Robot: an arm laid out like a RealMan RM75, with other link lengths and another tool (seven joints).
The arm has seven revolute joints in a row. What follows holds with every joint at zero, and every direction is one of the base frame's.
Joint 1 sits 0.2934 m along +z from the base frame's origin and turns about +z.
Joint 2 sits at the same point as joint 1 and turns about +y.
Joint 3 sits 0.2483 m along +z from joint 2 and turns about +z.
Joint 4 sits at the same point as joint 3 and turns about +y.
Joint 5 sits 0.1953 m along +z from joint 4 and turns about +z.
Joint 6 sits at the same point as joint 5 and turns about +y.
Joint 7 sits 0.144 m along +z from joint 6 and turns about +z.
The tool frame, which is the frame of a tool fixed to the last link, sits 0.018 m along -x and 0.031 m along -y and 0.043 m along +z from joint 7; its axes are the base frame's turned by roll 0, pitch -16.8 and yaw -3.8 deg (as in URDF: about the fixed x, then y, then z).
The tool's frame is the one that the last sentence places.
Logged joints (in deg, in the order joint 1, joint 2, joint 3, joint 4, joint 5, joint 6, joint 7), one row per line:
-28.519 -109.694 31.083 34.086 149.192 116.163 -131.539
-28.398 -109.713 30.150 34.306 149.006 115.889 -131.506
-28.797 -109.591 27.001 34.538 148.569 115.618 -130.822
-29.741 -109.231 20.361 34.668 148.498 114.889 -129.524
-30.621 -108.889 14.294 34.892 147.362 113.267 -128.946
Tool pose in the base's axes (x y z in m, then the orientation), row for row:
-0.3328 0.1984 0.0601 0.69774 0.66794 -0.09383 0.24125
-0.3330 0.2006 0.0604 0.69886 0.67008 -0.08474 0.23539
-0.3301 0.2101 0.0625 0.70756 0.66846 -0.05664 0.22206
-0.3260 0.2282 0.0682 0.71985 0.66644 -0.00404 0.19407
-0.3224 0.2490 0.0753 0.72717 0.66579 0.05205 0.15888
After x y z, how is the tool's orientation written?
As a quaternion, x y z w.
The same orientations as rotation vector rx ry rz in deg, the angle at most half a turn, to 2 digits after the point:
109.34 104.67 -14.70
109.85 105.33 -13.32
112.00 105.81 -8.97
115.66 107.08 -0.65
119.11 109.05 8.53

